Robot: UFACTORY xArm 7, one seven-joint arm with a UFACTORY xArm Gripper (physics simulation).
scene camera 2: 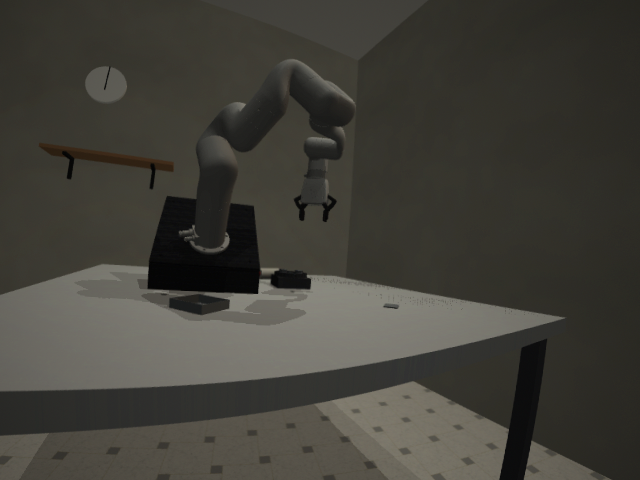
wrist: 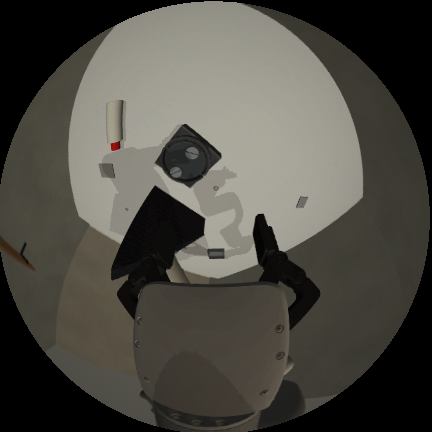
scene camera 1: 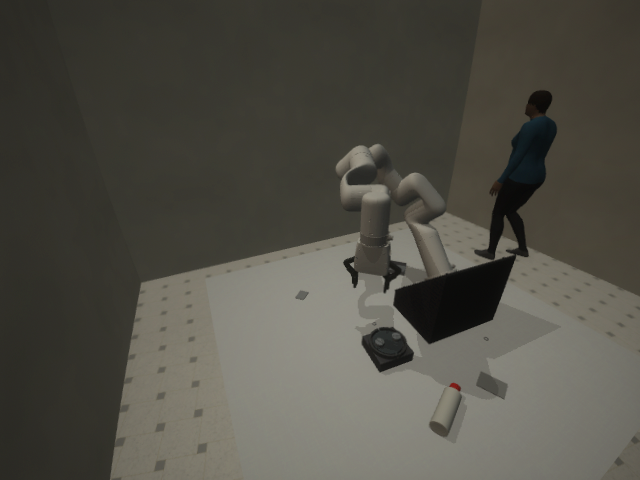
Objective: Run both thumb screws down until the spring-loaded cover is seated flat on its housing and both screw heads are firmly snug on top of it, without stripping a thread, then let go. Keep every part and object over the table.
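Frame: origin at the arm's base, x ahead, y left, z up, level; millimetres.
Where they show: gripper, between the fingertips: (scene camera 2: 313, 221) (wrist: 212, 226) (scene camera 1: 370, 288); arm's base, origin of its link: (scene camera 2: 209, 240).
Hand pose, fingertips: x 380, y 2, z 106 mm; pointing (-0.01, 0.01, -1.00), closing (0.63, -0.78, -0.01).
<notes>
Each offset is from my fingertips to the top centre of the thing.
The square black housing @(dx -46, dy +60, dz -201 mm) (scene camera 1: 383, 364) (scene camera 2: 291, 282) (wrist: 185, 130) stands on the table. The round dark cover @(dx -46, dy +60, dz -203 mm) (scene camera 1: 388, 350) (wrist: 188, 167) lies in its top. Two grey slotted screw heads show on the cover: one screw head (scene camera 1: 396, 335) (wrist: 191, 153) and another screw head (scene camera 1: 379, 341) (wrist: 175, 172). Whether the cover is flat and the heads touch it is too small to tell. My gripper (scene camera 1: 370, 287) (scene camera 2: 313, 218) (wrist: 212, 226) is open and empty. It hangs high above the table, behind the housing in the scene camera 1 view, apart from it.
A big black block (scene camera 1: 460, 304) (scene camera 2: 204, 276) (wrist: 155, 225) stands near the housing. A white bottle with a red cap @(dx -39, dy +308, dz -207 mm) (scene camera 1: 445, 410) (wrist: 115, 120) lies on its side. An open grey tray @(dx -454, dy -291, dz -237 mm) (scene camera 2: 200, 305) (wrist: 216, 253), flat grey pieces @(dx +47, dy -372, dz -254 mm) (scene camera 1: 301, 295) (wrist: 302, 202) and a small ring @(dx -103, dy -64, dz -255 mm) (wrist: 216, 188) lie about. A person (scene camera 1: 529, 155) stands beyond the table.
</notes>
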